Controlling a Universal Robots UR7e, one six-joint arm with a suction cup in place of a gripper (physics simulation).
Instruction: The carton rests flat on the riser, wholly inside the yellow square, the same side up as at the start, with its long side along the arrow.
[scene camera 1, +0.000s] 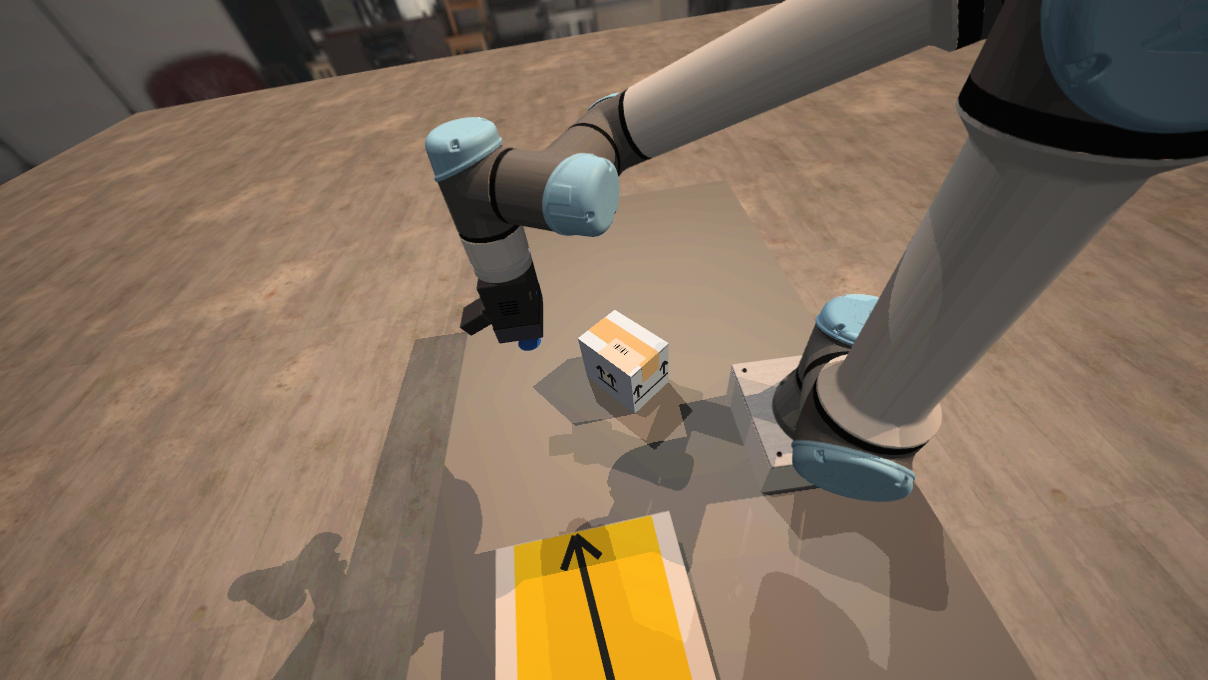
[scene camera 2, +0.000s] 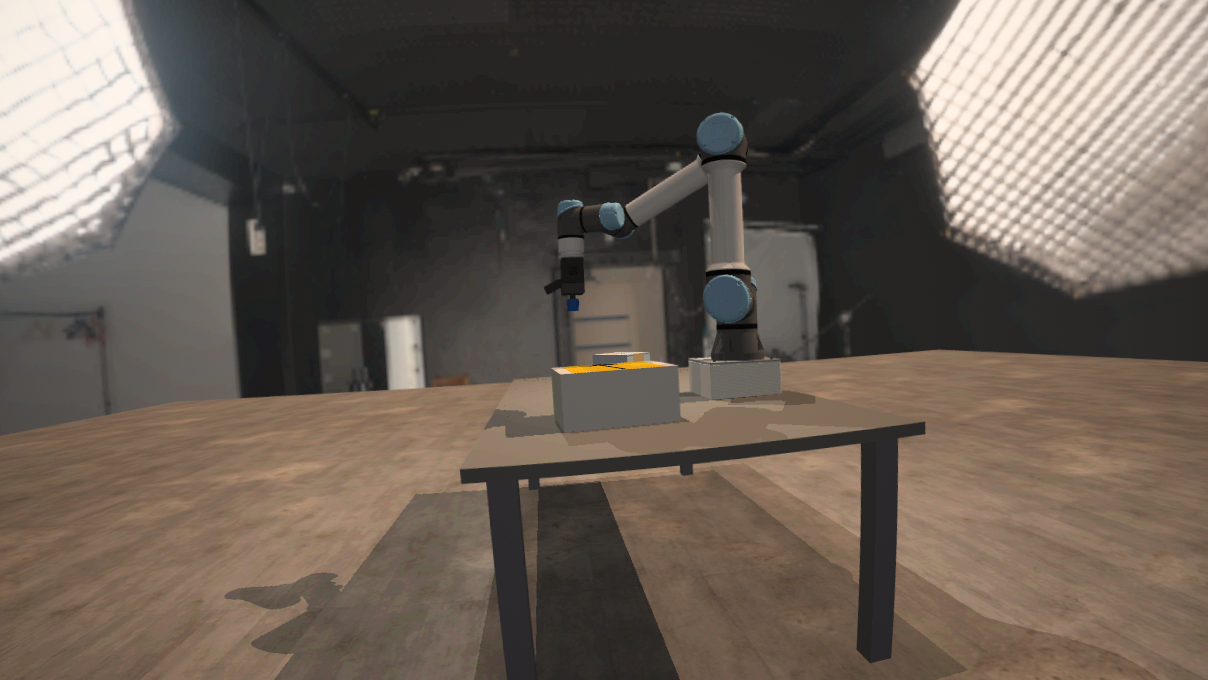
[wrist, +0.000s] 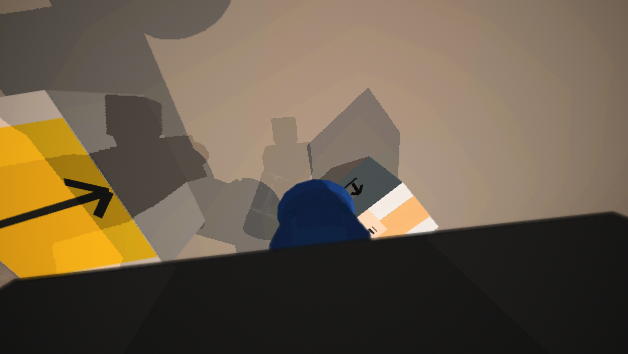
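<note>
The white carton (scene camera 1: 623, 363) (scene camera 2: 621, 358) (wrist: 392, 200) with an orange tape band and a label stands upright on the table behind the riser (scene camera 1: 680, 591) (scene camera 2: 617, 401) (wrist: 30, 107), apart from it. Its side arrows point up. It is turned at an angle to the black arrow (scene camera 1: 593, 608) (wrist: 55, 208) on the yellow square (scene camera 1: 541, 625) (wrist: 30, 175). My gripper (scene camera 1: 530, 344) (scene camera 2: 573, 304) (wrist: 317, 200), a blue suction cup, is open and holds nothing. It hangs in the air above the table, left of the carton in scene camera 1. The cup and black housing hide part of the carton in the wrist view.
The arm's base block (scene camera 1: 760, 422) (scene camera 2: 735, 378) stands right of the carton and the riser. The upper arm spans the upper right of scene camera 1. The table's front edge (scene camera 2: 693, 456) lies before the riser. Arm shadows cross the table and the riser.
</note>
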